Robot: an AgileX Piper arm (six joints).
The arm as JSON. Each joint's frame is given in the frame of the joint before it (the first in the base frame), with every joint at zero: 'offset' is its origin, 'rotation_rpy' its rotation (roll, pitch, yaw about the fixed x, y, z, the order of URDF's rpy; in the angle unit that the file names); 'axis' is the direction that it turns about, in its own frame. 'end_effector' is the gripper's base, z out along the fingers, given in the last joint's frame.
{
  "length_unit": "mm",
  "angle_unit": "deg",
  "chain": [
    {
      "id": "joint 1",
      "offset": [
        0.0,
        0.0,
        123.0
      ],
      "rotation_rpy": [
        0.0,
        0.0,
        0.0
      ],
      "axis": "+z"
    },
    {
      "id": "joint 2",
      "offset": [
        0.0,
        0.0,
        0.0
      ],
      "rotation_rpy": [
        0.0,
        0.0,
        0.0
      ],
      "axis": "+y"
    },
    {
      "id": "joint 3",
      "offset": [
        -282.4,
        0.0,
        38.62
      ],
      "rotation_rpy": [
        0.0,
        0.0,
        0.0
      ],
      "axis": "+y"
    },
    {
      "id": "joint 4",
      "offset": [
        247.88,
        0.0,
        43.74
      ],
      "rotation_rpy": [
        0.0,
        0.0,
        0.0
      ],
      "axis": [
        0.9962,
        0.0,
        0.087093
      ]
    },
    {
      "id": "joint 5",
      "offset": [
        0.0,
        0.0,
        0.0
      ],
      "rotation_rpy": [
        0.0,
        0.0,
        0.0
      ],
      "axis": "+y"
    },
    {
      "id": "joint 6",
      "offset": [
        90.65,
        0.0,
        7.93
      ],
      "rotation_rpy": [
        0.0,
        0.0,
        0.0
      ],
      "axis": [
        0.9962,
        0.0,
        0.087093
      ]
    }
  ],
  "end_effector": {
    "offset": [
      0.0,
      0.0,
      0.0
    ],
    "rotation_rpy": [
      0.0,
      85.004,
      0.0
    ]
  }
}
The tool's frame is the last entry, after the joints.
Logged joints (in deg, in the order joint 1, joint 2, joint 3, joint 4, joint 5, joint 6), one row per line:
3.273 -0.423 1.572 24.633 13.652 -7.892
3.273 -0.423 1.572 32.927 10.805 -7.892
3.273 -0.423 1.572 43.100 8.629 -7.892
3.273 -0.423 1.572 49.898 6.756 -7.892
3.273 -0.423 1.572 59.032 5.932 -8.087
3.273 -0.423 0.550 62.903 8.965 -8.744
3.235 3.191 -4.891 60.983 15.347 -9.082
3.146 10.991 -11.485 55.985 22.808 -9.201
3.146 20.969 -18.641 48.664 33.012 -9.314
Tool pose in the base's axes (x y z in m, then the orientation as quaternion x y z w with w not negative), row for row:
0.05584 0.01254 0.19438 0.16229 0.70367 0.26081 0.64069
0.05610 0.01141 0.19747 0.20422 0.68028 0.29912 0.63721
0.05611 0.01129 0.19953 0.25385 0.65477 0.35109 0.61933
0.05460 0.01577 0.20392 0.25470 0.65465 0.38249 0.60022
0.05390 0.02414 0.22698 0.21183 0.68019 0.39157 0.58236
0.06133 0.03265 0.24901 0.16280 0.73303 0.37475 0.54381
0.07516 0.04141 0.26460 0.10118 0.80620 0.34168 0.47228
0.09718 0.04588 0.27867 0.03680 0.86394 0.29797 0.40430
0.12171 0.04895 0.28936 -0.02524 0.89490 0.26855 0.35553
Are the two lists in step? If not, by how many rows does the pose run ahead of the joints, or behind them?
The pose runs 2 rows ahead of the joints: the pose in row i belongs to the joints in row i + 2.
